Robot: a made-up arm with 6 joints.
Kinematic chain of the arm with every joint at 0, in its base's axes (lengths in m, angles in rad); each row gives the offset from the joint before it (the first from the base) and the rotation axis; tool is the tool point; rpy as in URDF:
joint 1: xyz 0.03 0 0.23 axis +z
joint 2: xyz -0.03 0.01 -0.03 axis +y
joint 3: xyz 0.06 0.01 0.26 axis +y
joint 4: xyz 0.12 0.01 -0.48 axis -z
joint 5: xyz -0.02 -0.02 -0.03 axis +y
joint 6: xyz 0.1 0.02 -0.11 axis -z
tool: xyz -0.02 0.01 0 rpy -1.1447 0.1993 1.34
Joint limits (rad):
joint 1: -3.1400..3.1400
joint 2: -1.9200..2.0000
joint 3: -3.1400..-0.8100
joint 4: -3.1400..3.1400
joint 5: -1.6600..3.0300
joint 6: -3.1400..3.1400
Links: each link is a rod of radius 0.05 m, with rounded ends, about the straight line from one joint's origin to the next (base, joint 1, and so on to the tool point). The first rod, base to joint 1, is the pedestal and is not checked.
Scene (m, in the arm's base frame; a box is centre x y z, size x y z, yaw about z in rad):
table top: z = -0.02
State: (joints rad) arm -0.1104 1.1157 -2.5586 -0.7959 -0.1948 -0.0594
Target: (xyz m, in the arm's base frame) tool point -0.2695 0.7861 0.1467
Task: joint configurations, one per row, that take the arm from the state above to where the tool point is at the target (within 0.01 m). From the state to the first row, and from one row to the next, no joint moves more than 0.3 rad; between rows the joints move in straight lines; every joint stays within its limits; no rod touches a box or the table.
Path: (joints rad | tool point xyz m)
1: 0.1622 1.1356 -2.5379 -0.8176 -0.2264 -0.0521 | 0.8537 0.2321 0.3220
2: 0.4348 1.1556 -2.5172 -0.8393 -0.2580 -0.0449 | 0.7595 0.4483 0.2925
3: 0.7074 1.1755 -2.4965 -0.8610 -0.2896 -0.0376 | 0.6089 0.6300 0.2631
4: 0.9800 1.1954 -2.4758 -0.8827 -0.3213 -0.0303 | 0.4140 0.7625 0.2338
5: 1.2525 1.2153 -2.4551 -0.9043 -0.3529 -0.0231 | 0.1906 0.8354 0.2046
6: 1.5251 1.2353 -2.4344 -0.9260 -0.3845 -0.0158 | -0.0435 0.8433 0.1755
7: 1.7977 1.2552 -2.4136 -0.9477 -0.4161 -0.0085 | -0.2695 0.7861 0.1467

